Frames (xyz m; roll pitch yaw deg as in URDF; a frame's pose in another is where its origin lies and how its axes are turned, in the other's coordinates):
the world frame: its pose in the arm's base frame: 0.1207 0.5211 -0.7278 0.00 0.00 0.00
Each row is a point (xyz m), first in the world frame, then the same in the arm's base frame.
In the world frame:
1: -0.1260 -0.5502 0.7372
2: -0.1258 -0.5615 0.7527
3: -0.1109 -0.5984 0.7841
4: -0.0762 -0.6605 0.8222
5: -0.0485 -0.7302 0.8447
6: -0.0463 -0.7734 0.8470
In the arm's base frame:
1: -0.0053 -0.0291 0.0094
2: -0.0051 -0.0404 0.0249
3: 0.0098 -0.0773 0.0563
4: 0.0445 -0.1394 0.0944
5: 0.0722 -0.2091 0.1169
6: 0.0744 -0.2523 0.1192

